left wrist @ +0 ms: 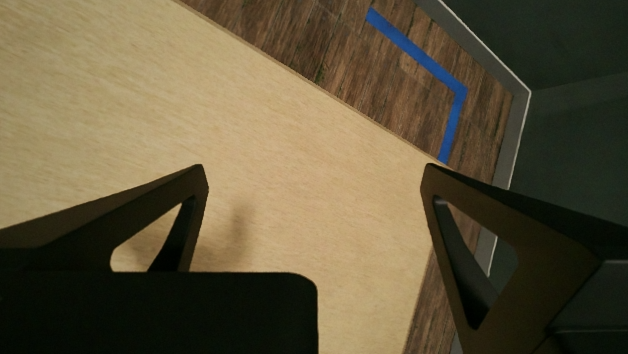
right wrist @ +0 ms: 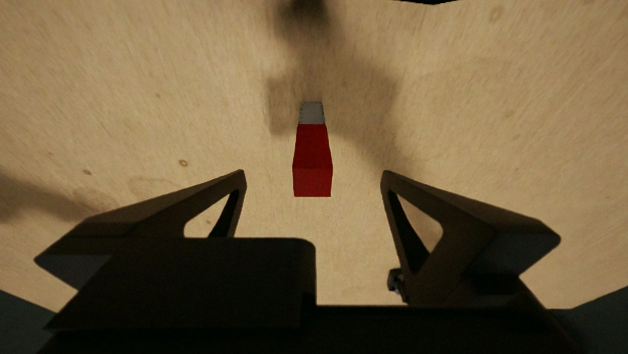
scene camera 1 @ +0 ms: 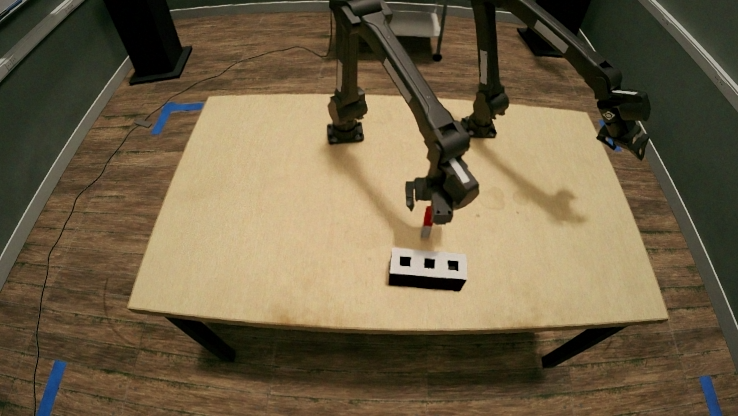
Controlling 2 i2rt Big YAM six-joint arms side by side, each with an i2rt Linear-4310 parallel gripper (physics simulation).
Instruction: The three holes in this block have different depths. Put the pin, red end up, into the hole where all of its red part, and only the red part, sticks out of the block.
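Places are measured from the left arm's base along level axes (x ahead, y down, z left), in centimetres.
Where they show: left gripper, fingertip midpoint: [left wrist: 314, 175] [scene camera 1: 628, 153]; right gripper, fingertip midpoint: [right wrist: 313, 177] [scene camera 1: 429, 210]; left arm's base at its link origin: [scene camera 1: 478, 129]; right arm's base at its link origin: [scene camera 1: 345, 134].
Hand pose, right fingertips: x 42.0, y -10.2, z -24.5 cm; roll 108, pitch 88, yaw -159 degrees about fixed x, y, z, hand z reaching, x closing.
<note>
Things, the pixels of their centre, and the offset from my right fingertips. Level surfaces: height alone.
- pin at the middle of its body: [right wrist: 311, 137] [scene camera 1: 427, 222] dz +0.1, dx +0.9, dy +4.2 cm
- block at the middle of its body: [scene camera 1: 427, 270] dz -1.1, dx +13.9, dy +6.5 cm
- wooden table at its surface level: dy +10.2 cm
The pin [scene camera 1: 426, 222] [right wrist: 312, 150] stands upright on the table, red end up and grey end down, behind the block. The block [scene camera 1: 415, 270] has a white top with three square holes in a row and a black side; the hole depths cannot be told apart here. My right gripper [scene camera 1: 424, 210] [right wrist: 313, 177] is open, just above and behind the pin; in the right wrist view the pin's red top shows between the fingertips, touching neither. My left gripper [scene camera 1: 622, 147] [left wrist: 314, 175] is open and empty, high over the table's right edge.
The wooden table [scene camera 1: 232, 232] [left wrist: 300, 125] carries both arm bases [scene camera 1: 345, 132] [scene camera 1: 479, 127] at its back edge. In the right wrist view a dark edge shows at the top. Blue tape [scene camera 1: 164, 116] [left wrist: 417, 55] marks the floor beyond the table. A black cable [scene camera 1: 77, 198] runs along the floor at left.
</note>
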